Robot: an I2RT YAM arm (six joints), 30 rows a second.
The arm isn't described. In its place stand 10 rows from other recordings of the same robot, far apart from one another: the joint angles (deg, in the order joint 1, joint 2, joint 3, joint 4, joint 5, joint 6), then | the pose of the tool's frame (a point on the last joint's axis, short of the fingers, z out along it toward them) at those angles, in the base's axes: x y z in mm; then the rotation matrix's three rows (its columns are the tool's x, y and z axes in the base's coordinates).
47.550, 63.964, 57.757, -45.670, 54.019, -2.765 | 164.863 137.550 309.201; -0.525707 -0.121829 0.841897; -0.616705 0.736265 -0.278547; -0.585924 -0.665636 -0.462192
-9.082, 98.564, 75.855, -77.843, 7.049, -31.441 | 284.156 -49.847 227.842; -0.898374 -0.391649 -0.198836; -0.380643 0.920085 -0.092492; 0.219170 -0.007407 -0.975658
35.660, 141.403, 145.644, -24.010, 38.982, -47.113 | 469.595 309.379 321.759; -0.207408 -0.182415 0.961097; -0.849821 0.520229 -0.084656; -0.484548 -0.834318 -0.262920
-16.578, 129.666, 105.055, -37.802, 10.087, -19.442 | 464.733 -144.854 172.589; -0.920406 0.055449 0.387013; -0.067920 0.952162 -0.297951; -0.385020 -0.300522 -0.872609
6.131, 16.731, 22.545, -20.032, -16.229, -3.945 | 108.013 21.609 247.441; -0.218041 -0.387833 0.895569; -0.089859 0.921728 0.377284; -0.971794 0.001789 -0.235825
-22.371, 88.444, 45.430, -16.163, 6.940, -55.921 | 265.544 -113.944 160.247; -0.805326 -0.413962 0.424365; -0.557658 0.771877 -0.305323; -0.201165 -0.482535 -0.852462
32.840, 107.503, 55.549, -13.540, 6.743, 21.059 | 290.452 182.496 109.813; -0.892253 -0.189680 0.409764; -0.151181 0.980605 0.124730; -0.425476 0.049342 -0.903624
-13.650, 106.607, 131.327, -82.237, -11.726, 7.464 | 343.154 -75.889 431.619; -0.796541 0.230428 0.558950; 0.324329 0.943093 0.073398; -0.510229 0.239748 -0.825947
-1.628, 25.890, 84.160, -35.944, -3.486, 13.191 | -38.288 3.254 510.320; 0.363345 -0.113783 0.924681; 0.217541 0.975440 0.034548; -0.905901 0.188603 0.379173
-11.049, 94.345, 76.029, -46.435, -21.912, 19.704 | 333.395 -51.565 259.907; -0.828447 0.319606 0.459922; 0.480481 0.827522 0.290422; -0.287775 0.461583 -0.839123
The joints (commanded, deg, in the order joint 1, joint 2, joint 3, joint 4, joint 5, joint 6), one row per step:
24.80, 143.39, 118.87, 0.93, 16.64, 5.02
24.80, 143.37, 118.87, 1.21, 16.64, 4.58
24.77, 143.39, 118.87, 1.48, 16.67, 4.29
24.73, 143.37, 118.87, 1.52, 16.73, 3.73
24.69, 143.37, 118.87, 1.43, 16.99, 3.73
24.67, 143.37, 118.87, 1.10, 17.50, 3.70
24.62, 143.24, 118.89, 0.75, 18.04, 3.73
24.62, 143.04, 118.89, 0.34, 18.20, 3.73
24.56, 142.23, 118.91, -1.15, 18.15, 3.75
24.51, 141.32, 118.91, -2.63, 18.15, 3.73
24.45, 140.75, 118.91, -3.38, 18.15, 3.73
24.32, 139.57, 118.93, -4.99, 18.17, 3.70
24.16, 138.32, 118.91, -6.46, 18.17, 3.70
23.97, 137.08, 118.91, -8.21, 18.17, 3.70
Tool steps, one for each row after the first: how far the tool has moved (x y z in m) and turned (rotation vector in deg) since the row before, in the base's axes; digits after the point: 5 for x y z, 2 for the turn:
0.00017, 0.00008, 0.00068, -0.28, -0.32, 0.17
0.00033, -0.00020, 0.00028, -0.17, -0.26, 0.05
0.00017, -0.00040, 0.00027, -0.51, -0.12, 0.11
0.00013, -0.00056, -0.00014, -0.13, 0.04, -0.28
-0.00009, -0.00060, -0.00053, -0.35, 0.21, -0.48
-0.00010, -0.00095, 0.00082, -0.25, 0.09, -0.56
-0.00049, -0.00033, 0.00125, -0.15, 0.16, -0.15
-0.00171, -0.00141, 0.00543, -0.24, 0.61, -0.02
-0.00199, -0.00146, 0.00628, -0.25, 0.52, -0.04
-0.00106, -0.00114, 0.00422, -0.07, 0.16, -0.06
-0.00233, -0.00249, 0.00872, -0.20, 0.37, -0.14
-0.00247, -0.00285, 0.00932, -0.10, 0.22, -0.16
-0.00273, -0.00327, 0.00880, -0.21, 0.47, -0.19

